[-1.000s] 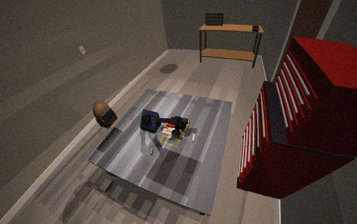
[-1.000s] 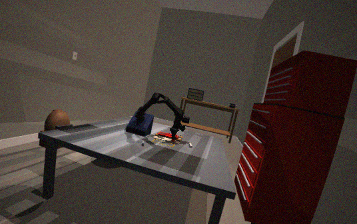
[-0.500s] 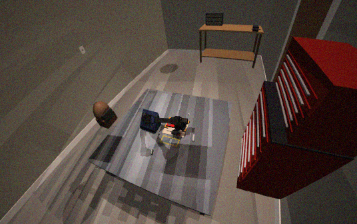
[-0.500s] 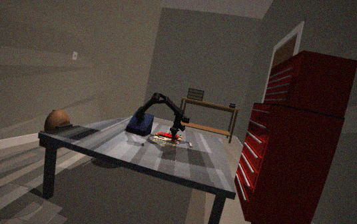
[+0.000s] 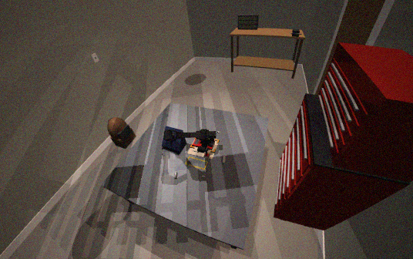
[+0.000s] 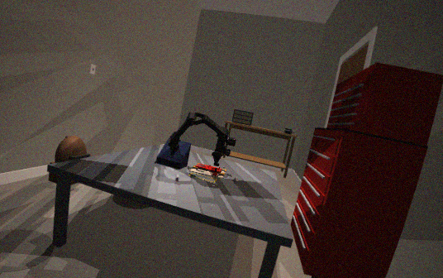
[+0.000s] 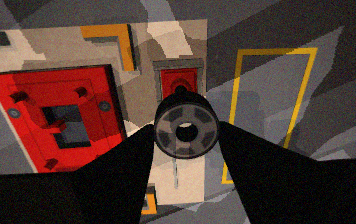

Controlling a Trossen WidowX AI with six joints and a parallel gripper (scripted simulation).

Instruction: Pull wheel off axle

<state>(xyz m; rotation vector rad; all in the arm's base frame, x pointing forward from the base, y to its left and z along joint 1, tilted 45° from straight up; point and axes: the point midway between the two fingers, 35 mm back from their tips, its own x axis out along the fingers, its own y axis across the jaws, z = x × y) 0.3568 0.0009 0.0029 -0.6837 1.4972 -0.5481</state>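
The dark axle lies 60 mm below my gripper tip and 10 mm ahead of it. Also, from my gripper tip: wheel: right at my gripper tip; then beige board: 90 mm to the left, 80 mm below, 60 mm behind.
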